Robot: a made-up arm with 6 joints.
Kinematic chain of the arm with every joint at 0, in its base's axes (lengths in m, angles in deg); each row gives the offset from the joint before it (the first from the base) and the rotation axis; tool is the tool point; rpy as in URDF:
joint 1: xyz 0 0 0.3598 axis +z
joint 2: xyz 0 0 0 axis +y
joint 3: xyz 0.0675 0 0.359 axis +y
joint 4: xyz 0.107 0 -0.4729 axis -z
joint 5: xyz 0 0 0 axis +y
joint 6: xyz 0.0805 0 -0.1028 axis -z
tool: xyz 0 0 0 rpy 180 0 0
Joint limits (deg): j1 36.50..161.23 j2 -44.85..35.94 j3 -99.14..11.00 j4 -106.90..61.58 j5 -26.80..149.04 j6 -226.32..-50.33
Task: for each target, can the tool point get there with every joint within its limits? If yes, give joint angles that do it. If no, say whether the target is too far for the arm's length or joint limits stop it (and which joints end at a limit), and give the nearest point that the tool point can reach.
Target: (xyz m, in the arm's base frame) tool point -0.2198 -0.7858 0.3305
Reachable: no: joint limits stop it (at a limit: joint 2, joint 3) | nearest point -0.0367 -0.1312 0.2291 | short by 0.687 m
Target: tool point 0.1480 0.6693 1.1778
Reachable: no: too far | nearest point 0.1218 0.5508 1.0330 | short by 0.189 m
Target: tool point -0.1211 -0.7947 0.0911
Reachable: no: joint limits stop it (at a limit: joint 2, joint 3) | nearest point -0.0205 -0.1347 0.1905 | short by 0.675 m
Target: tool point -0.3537 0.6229 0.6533
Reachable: yes | joints 117.84 6.27 -80.24 -71.06 27.87 -193.16
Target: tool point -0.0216 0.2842 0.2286
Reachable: yes | joints 89.61 -21.94 -6.12 45.15 52.80 -204.61
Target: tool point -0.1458 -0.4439 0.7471
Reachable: no: joint limits stop it (at a limit: joint 1, joint 2, joint 4, joint 5) | nearest point -0.2139 -0.0405 0.8296 | short by 0.417 m
